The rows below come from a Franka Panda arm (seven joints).
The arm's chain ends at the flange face. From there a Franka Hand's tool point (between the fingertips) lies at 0.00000 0.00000 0.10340 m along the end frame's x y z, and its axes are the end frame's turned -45 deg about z.
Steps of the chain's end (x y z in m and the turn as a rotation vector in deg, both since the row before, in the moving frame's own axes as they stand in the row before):
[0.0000 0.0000 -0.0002 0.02 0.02 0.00]
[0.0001 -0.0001 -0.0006 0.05 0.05 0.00]
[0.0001 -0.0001 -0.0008 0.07 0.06 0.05]
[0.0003 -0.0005 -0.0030 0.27 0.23 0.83]
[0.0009 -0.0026 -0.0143 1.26 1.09 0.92]
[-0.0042 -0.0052 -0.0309 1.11 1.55 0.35]
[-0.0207 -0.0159 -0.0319 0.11 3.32 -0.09]
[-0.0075 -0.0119 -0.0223 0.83 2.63 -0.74]
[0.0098 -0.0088 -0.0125 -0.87 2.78 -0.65]
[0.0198 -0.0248 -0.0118 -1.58 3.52 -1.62]
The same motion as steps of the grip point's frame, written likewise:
[0.0001 0.0000 -0.0002 0.00 0.03 0.00]
[0.0003 0.0000 -0.0006 0.00 0.07 0.00]
[0.0003 0.0000 -0.0008 0.01 0.09 0.05]
[0.0012 -0.0002 -0.0030 0.03 0.35 0.83]
[0.0055 -0.0014 -0.0143 0.12 1.66 0.92]
[0.0041 -0.0061 -0.0310 -0.31 1.88 0.35]
[0.0010 -0.0218 -0.0321 -2.27 2.43 -0.09]
[0.0075 -0.0115 -0.0224 -1.27 2.45 -0.74]
[0.0156 0.0053 -0.0126 -2.58 1.35 -0.65]
[0.0341 0.0029 -0.0120 -3.61 1.37 -1.62]

